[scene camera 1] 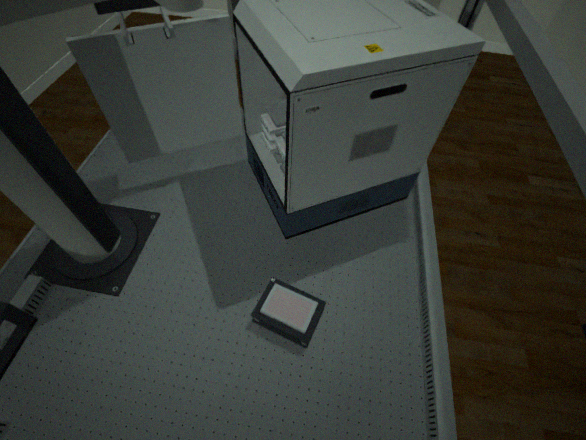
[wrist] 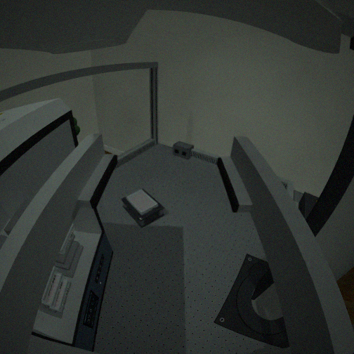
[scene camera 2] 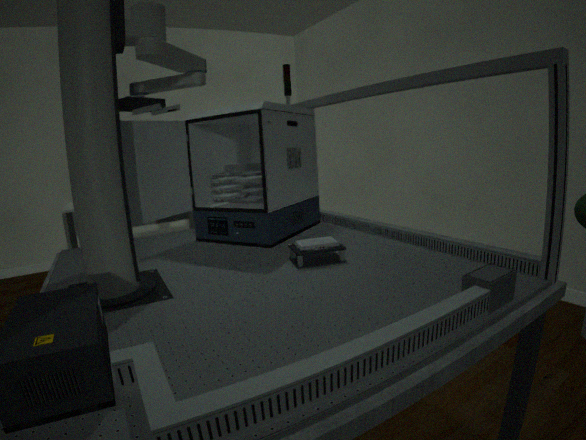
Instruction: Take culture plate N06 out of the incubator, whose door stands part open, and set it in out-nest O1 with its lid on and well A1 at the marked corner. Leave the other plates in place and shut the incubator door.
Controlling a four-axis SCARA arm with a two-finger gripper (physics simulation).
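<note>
The incubator point(scene camera 1: 325, 175) point(scene camera 2: 290, 185) point(wrist: 37, 114) has its door point(scene camera 1: 195, 95) point(scene camera 2: 167, 170) standing wide open. Low stacks of plates point(scene camera 2: 232, 187) point(wrist: 56, 292) are inside; their labels are unreadable. A lidded plate with a pinkish top point(scene camera 1: 289, 307) point(scene camera 2: 316, 243) point(wrist: 142, 201) lies flat on a dark raised nest point(scene camera 1: 313, 322) point(scene camera 2: 330, 249) point(wrist: 150, 219); its label and the marked corner cannot be read. My gripper point(scene camera 1: 149, 38) point(scene camera 2: 170, 108) point(wrist: 166, 147) is shut with nothing between its fingers, which still stand apart. It is up near the door's top edge in scene camera 1.
The arm's column point(scene camera 1: 55, 190) point(scene camera 2: 97, 150) stands on a dark base plate point(scene camera 1: 142, 225) point(scene camera 2: 159, 287) point(wrist: 235, 305) left of the incubator. A black box point(scene camera 2: 55, 360) is at the front left. A small grey box point(scene camera 2: 490, 285) point(wrist: 183, 150) is by the table edge. A grey frame point(scene camera 2: 557, 165) point(wrist: 154, 105) rises at the side.
</note>
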